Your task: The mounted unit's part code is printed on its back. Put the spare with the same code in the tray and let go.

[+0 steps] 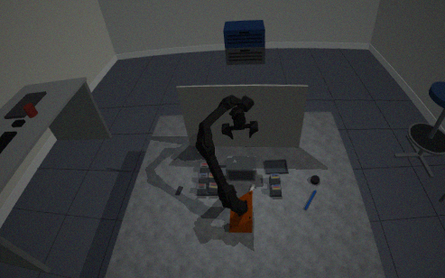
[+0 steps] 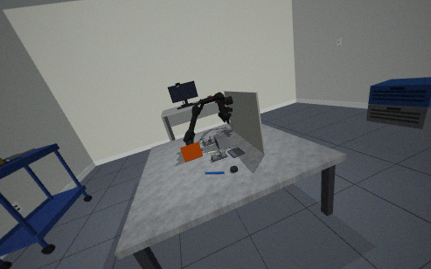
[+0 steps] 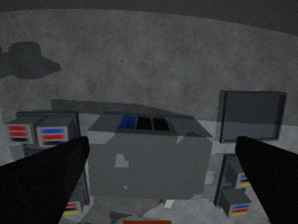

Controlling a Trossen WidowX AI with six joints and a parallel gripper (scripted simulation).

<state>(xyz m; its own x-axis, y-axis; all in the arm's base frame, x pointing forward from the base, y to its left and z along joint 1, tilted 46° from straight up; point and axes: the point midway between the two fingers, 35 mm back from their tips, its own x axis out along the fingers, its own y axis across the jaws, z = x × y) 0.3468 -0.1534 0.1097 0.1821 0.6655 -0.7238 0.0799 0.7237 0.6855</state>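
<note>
Right now my gripper tip is 80 mm past the grey mounted unit, 20 mm to the right of it and 150 mm above it. The rest, counted from my gripper tip: tall grey panel (140 mm ahead, 20 mm to the right, 20 mm above).
</note>
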